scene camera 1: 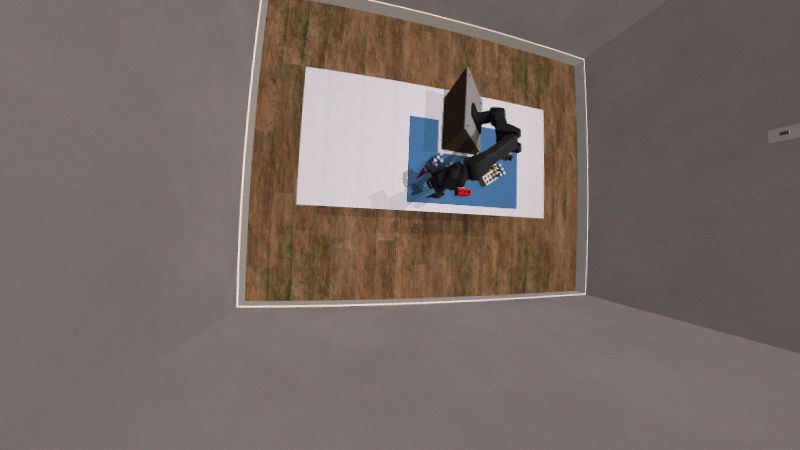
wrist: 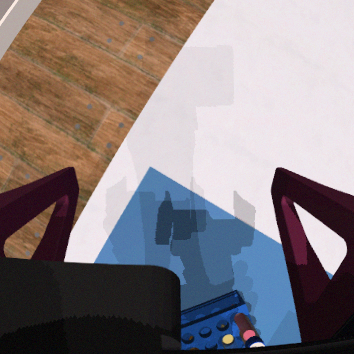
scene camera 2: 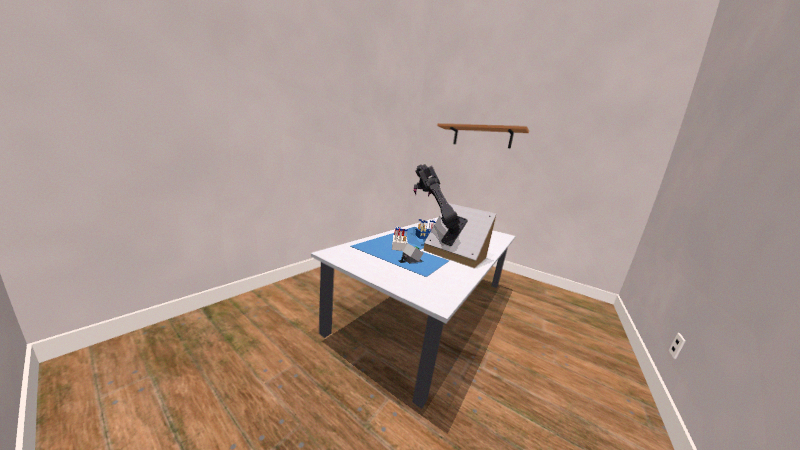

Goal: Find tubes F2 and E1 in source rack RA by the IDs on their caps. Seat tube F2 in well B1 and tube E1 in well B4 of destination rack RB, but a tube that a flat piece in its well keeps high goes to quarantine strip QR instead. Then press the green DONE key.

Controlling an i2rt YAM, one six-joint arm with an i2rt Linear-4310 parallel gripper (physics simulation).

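Places are measured from the arm's base along level axes (x ahead, y left, z up), in centimetres.
Pixels of known places: gripper, fingertip midpoint: (scene camera 1: 421,187) (wrist: 174,177) (scene camera 2: 422,195); arm's base at its link origin: (scene camera 1: 475,119) (scene camera 2: 454,231).
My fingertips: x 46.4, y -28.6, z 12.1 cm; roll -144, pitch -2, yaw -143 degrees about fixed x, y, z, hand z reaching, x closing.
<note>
Ahead of a thing's pixels: the offset from my fingertips to its top centre. "*": to the spot under its first point. Level surfaces: height alone.
My gripper (scene camera 1: 429,184) (scene camera 2: 422,192) (wrist: 174,177) is open and empty, high above the blue mat. A blue rack (scene camera 2: 422,234) (wrist: 212,308) stands below it; in the wrist view its near part is cut off, and a tube with a pink band @(* dz -19.8, dx -20.5, dy +9.9 cm) (wrist: 248,333) leans at its right side. A white rack (scene camera 1: 490,178) (scene camera 2: 398,245) holds several tubes. A red strip with dark holes @(dz -21.4, dx -7.7, dy +32.0 cm) (scene camera 1: 463,191) lies near the mat's front edge. Cap IDs and rack labels are too small to read. A grey block @(dz -18.1, dx -38.6, dy +56.7 cm) (scene camera 2: 412,253) has a small green spot on top.
The blue mat @(dz -26.4 cm) (scene camera 1: 492,199) (scene camera 2: 425,268) (wrist: 270,260) lies on the white table @(dz -26.7 cm) (scene camera 1: 346,139) (scene camera 2: 358,269) (wrist: 280,100). The arm's slanted base box (scene camera 1: 460,114) (scene camera 2: 482,237) stands behind the racks. A wooden shelf (scene camera 2: 482,128) hangs on the wall. The arm covers part of the racks in scene camera 1.
</note>
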